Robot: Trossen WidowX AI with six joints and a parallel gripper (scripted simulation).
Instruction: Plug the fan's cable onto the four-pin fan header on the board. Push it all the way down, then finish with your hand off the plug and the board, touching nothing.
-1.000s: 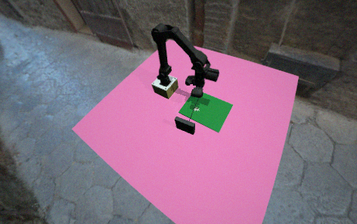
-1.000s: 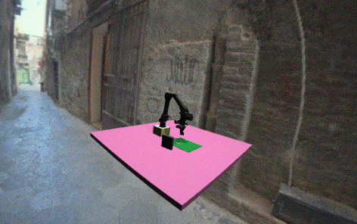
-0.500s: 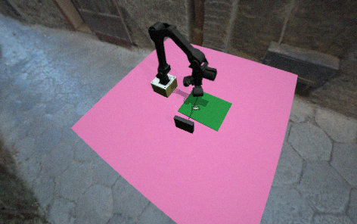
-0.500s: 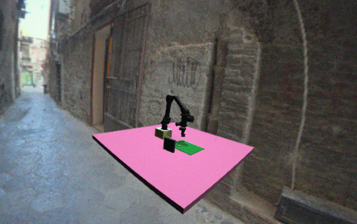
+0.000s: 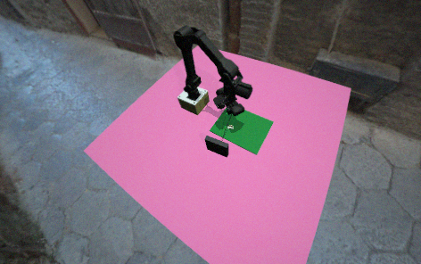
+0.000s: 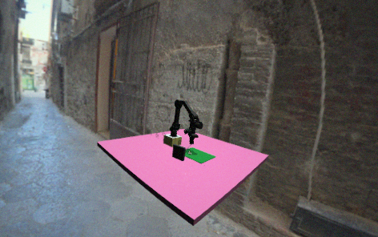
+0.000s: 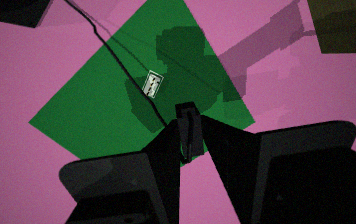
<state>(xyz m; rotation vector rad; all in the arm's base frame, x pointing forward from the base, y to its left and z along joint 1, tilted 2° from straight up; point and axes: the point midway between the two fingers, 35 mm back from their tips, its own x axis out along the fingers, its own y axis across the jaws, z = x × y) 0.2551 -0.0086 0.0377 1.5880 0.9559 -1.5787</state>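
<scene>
My gripper tip is now 4 cm short of the black fan, 20 cm to the left of it and 5 cm above it. The rest, counted from my gripper tip: black plug: 1 cm to the left; then green board: 8 cm ahead, 12 cm below.
</scene>
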